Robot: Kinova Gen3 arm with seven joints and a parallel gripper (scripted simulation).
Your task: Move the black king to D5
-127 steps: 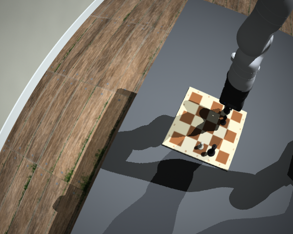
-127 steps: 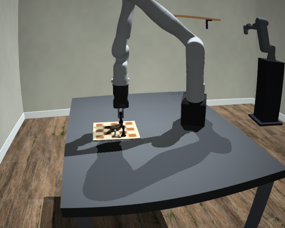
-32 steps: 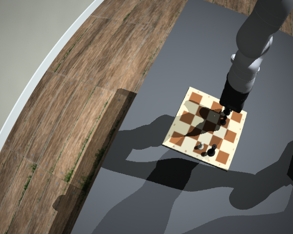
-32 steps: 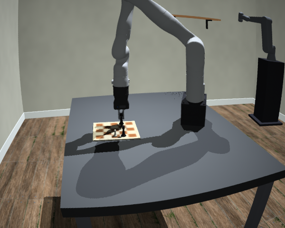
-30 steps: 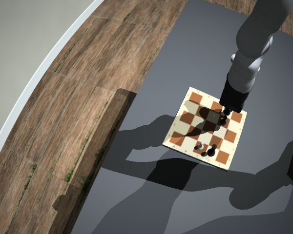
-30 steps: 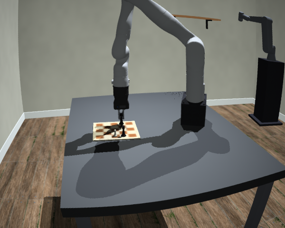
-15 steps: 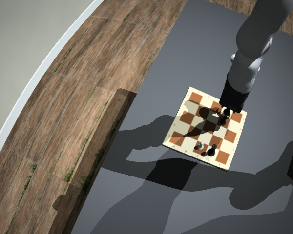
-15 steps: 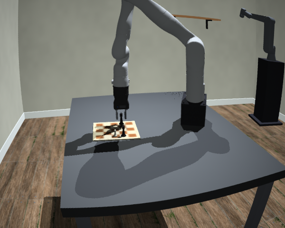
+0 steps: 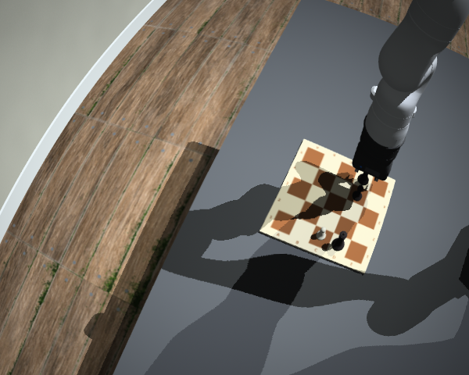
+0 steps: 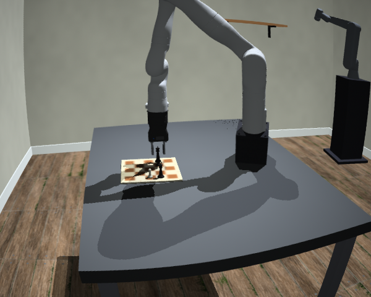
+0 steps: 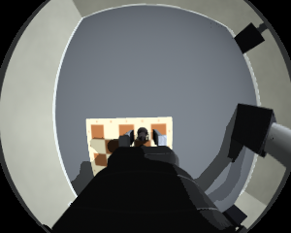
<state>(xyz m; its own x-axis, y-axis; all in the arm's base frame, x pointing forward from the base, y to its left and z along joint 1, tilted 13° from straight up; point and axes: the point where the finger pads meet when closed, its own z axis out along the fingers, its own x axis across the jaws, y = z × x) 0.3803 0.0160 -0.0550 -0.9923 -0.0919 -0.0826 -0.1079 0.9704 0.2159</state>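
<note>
Right now the black king is 20 mm below my hand. Also, from my hand: white pawn (30 mm ahead, 150 mm to the left, 40 mm below); black pawn (40 mm to the left, 30 mm below); chessboard (30 mm ahead, 80 mm to the left, 50 mm below).
</note>
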